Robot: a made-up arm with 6 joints.
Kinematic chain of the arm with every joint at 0, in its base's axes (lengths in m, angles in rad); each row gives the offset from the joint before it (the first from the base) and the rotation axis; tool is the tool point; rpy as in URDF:
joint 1: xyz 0 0 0.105 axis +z
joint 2: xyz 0 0 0 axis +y
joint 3: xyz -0.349 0 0.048 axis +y
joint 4: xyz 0.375 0 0.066 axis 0.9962 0 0.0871
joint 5: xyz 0 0 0 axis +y
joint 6: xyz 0.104 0 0.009 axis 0.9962 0 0.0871
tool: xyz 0 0 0 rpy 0 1.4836 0
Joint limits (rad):
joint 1: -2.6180..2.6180
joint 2: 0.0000..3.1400
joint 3: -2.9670..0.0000
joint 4: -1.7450..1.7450
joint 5: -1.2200..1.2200
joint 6: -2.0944..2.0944
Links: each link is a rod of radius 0.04 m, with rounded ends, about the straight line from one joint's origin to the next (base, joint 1, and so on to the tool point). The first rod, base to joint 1, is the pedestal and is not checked.
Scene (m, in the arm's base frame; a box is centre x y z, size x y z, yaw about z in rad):
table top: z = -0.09
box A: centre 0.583 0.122 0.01 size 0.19 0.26 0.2 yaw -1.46
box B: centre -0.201 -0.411 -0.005 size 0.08 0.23 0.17 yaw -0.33
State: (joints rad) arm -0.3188 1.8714 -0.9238 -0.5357 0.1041 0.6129
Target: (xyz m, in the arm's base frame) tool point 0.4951 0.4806 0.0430
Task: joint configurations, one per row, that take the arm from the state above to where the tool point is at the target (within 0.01 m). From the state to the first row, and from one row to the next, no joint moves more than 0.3 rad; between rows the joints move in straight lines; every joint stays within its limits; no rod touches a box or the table.
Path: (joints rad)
1: -0.3509 1.7301 -1.1510 -0.6195 0.2465 0.7200
2: -0.3829 1.5889 -1.3782 -0.7033 0.3890 0.8271
3: -0.4150 1.4476 -1.6054 -0.7871 0.5314 0.9343
4: -0.4471 1.3064 -1.8326 -0.8709 0.6738 1.0414
5: -0.2051 1.5211 -1.7903 -0.8048 0.5192 0.9557
6: 0.0369 1.7359 -1.7479 -0.7387 0.3645 0.8700
7: 0.2789 1.9507 -1.7056 -0.6725 0.2098 0.7843
8: 0.5209 2.1654 -1.6633 -0.6064 0.0551 0.6986
9: 0.7629 2.3802 -1.6210 -0.5403 -0.0996 0.6129

